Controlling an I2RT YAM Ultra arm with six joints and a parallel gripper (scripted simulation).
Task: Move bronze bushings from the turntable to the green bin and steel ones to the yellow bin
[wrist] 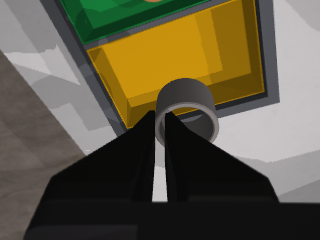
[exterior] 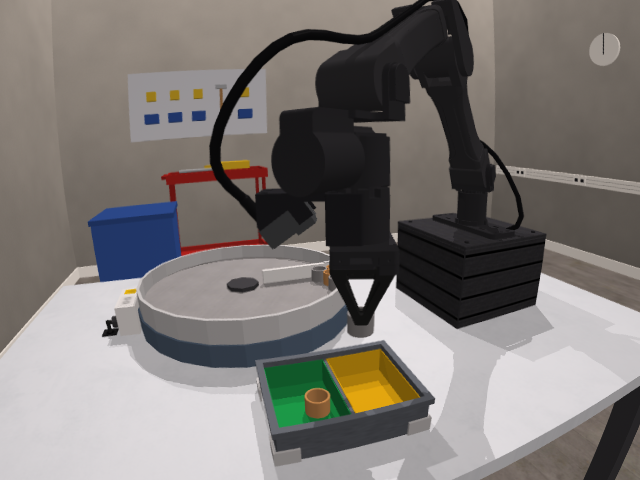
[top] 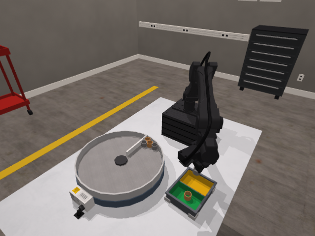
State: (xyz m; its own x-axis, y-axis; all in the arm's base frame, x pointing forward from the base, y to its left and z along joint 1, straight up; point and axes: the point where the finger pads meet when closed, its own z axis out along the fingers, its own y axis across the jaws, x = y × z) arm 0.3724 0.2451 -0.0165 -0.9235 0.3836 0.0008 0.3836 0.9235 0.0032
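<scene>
Right now the dark grey tray is 20 mm ahead of my hand, 10 mm to the right of it and 120 mm below it. The rest, counted from my hand: turntable 90 mm ahead, 370 mm to the right, 90 mm below; then green bin 70 mm ahead, 10 mm to the right, 120 mm below; then yellow bin 20 mm behind, 10 mm to the right, 120 mm below.
</scene>
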